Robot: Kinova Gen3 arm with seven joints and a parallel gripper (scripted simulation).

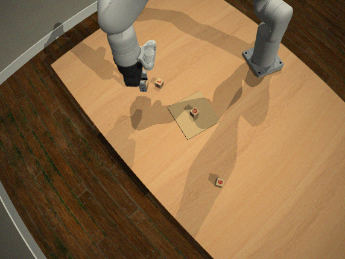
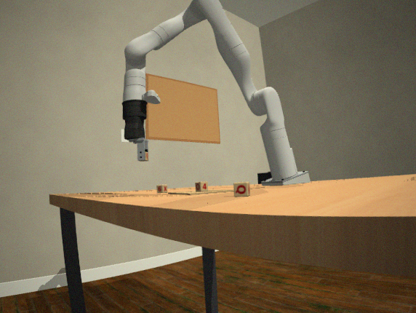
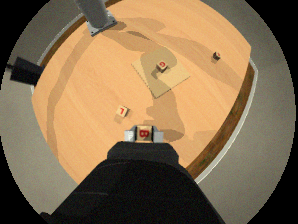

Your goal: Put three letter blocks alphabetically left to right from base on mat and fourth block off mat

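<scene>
Right now my hand is 150 mm to the right of the tan mat, 120 mm above it and 110 mm past it. Also, from my hand: block marked B (right at my hand).
</scene>
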